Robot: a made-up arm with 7 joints.
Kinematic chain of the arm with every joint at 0, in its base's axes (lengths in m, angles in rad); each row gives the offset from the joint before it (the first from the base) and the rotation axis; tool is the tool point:
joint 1: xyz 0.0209 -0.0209 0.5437 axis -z
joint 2: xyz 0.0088 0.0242 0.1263 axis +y
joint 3: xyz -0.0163 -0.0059 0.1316 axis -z
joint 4: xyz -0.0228 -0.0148 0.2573 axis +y
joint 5: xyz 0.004 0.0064 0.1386 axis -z
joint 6: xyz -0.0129 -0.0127 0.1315 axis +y
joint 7: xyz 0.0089 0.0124 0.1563 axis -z
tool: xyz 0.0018 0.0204 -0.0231
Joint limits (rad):
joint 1: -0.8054..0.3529
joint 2: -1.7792..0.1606
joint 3: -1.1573..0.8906
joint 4: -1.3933..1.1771
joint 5: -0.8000..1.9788
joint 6: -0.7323..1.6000
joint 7: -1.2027..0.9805
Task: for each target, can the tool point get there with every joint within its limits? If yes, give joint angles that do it. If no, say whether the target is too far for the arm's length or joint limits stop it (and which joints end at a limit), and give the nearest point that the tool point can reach.
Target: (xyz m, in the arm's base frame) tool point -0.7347 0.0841 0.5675
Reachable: yes | joints -0.0718 -1.4371 0.5606 -0.5751 1.1799 -0.2037 0.3085
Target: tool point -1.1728 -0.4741 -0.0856
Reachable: no: too far | nearest point -0.6312 -0.2685 0.3188 | short by 0.707 m
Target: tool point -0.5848 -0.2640 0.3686
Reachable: yes | joints -0.0833 -1.6168 -0.7328 -0.7625 0.0637 -0.3685 0.0198
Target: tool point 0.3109 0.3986 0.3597
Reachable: no: joint limits stop it (at a limit: joint 1, joint 2, joint 3, joint 4, joint 6, joint 7) | nearest point -0.1267 0.3863 0.3402 | short by 0.438 m
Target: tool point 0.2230 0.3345 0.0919
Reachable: no: joint limits stop it (at a limit: joint 1, joint 2, joint 4, joint 6, joint 7) | nearest point -0.1403 0.2983 0.2602 | short by 0.402 m
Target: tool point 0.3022 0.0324 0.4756
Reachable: no: joint limits stop it (at a limit: joint 2, joint 4, joint 6, joint 7) | nearest point 0.3103 0.0339 0.9949 | short by 0.519 m
